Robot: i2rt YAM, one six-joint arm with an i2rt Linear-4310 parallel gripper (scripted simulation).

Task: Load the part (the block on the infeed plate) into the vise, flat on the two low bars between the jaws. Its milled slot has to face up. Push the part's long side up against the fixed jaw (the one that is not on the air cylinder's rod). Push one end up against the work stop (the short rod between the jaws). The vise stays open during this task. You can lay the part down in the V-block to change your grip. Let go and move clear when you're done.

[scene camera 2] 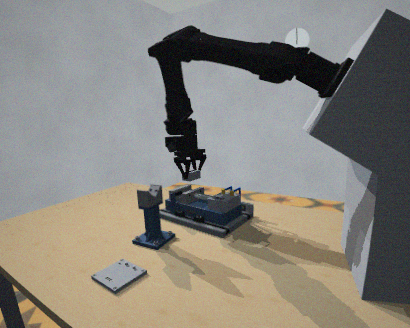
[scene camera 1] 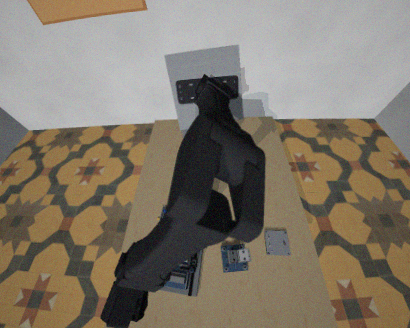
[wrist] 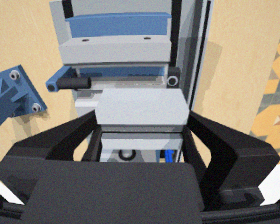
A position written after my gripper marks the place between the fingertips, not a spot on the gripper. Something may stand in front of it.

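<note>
Scene camera 2 gives me my gripper [scene camera 2: 191, 177] and a vise [scene camera 2: 212, 216]. From the wrist I see my gripper [wrist: 142, 112] again, the vise [wrist: 82, 25] again, and there's a part [wrist: 131, 118] and a fixed jaw [wrist: 122, 49] as well.
</note>
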